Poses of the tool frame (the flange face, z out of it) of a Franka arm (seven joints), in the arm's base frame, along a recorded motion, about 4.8 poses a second.
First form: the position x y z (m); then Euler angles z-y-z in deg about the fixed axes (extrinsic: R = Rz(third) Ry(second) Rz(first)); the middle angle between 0 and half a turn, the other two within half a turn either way.
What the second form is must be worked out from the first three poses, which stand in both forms.
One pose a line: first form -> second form
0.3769 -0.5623 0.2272 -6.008 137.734 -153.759 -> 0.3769 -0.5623 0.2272 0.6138 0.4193 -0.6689 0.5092 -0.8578 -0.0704
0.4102 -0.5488 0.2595 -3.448 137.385 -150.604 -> 0.4102 -0.5488 0.2595 0.6105 0.4130 -0.6758 0.5285 -0.8479 -0.0407
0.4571 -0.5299 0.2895 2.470 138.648 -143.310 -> 0.4571 -0.5299 0.2895 0.6271 0.4135 -0.6601 0.5710 -0.8205 0.0285
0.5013 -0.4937 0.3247 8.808 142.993 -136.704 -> 0.5013 -0.4937 0.3247 0.6794 0.4297 -0.5948 0.5887 -0.8031 0.0922
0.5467 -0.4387 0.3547 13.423 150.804 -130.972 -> 0.5467 -0.4387 0.3547 0.7320 0.4889 -0.4745 0.6015 -0.7908 0.1132
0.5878 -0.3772 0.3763 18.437 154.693 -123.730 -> 0.5878 -0.3772 0.3763 0.7392 0.5376 -0.4055 0.6302 -0.7646 0.1352
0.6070 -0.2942 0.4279 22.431 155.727 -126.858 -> 0.6070 -0.2942 0.4279 0.8107 0.4453 -0.3800 0.5309 -0.8328 0.1569
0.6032 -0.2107 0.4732 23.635 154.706 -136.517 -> 0.6032 -0.2107 0.4732 0.8769 0.2791 -0.3914 0.3674 -0.9141 0.1713
